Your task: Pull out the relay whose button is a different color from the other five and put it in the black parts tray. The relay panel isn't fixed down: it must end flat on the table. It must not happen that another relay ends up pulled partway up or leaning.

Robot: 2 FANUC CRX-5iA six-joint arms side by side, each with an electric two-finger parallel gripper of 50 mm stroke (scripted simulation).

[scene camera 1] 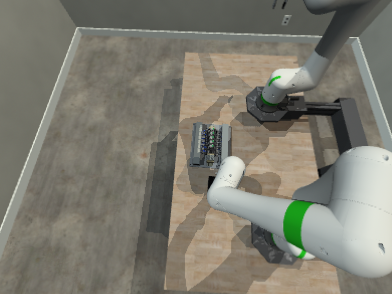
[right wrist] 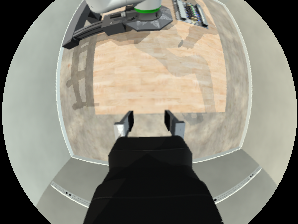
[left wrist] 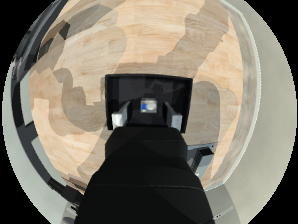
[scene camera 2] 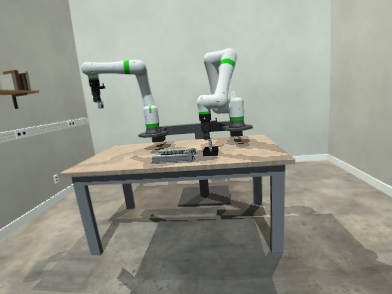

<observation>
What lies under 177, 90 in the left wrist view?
A black parts tray.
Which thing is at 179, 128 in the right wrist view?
The right gripper.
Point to a relay panel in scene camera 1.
201, 156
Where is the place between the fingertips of the left gripper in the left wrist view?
147, 108
</observation>
